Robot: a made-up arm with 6 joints. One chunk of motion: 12 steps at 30 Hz.
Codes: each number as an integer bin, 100 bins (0 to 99) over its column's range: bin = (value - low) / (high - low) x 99, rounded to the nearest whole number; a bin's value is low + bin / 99 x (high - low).
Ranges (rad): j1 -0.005..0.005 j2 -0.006..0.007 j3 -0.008..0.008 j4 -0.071..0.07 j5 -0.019..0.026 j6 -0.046..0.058
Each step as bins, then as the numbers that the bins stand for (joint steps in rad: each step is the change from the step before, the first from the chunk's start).
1 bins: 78 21 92 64 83 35
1 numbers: 0.00288 -0.00324 0.00687 0.02015 0.01873 -0.00923
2 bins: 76 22 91 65 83 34
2 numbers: 0.00268 -0.00311 0.00671 0.02158 0.01873 -0.01028
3 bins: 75 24 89 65 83 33
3 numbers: 0.00258 -0.00285 0.00638 0.02158 0.01873 -0.01133
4 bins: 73 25 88 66 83 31
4 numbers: 0.00237 -0.00272 0.00622 0.02300 0.01873 -0.01343
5 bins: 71 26 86 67 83 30
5 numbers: 0.00217 -0.00259 0.00590 0.02442 0.01873 -0.01448
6 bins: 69 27 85 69 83 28
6 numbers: 0.00197 -0.00245 0.00574 0.02727 0.01873 -0.01659
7 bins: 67 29 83 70 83 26
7 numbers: 0.00177 -0.00219 0.00541 0.02870 0.01873 -0.01869
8 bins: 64 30 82 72 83 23
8 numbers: 0.00146 -0.00206 0.00525 0.03155 0.01873 -0.02184
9 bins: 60 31 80 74 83 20
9 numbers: 0.00106 -0.00193 0.00493 0.03439 0.01873 -0.02499
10 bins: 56 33 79 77 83 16
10 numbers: 0.00066 -0.00167 0.00477 0.03867 0.01873 -0.02919
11 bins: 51 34 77 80 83 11
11 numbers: 0.00015 -0.00154 0.00444 0.04294 0.01873 -0.03444
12 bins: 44 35 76 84 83 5
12 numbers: -0.00056 -0.00140 0.00428 0.04864 0.01873 -0.04075
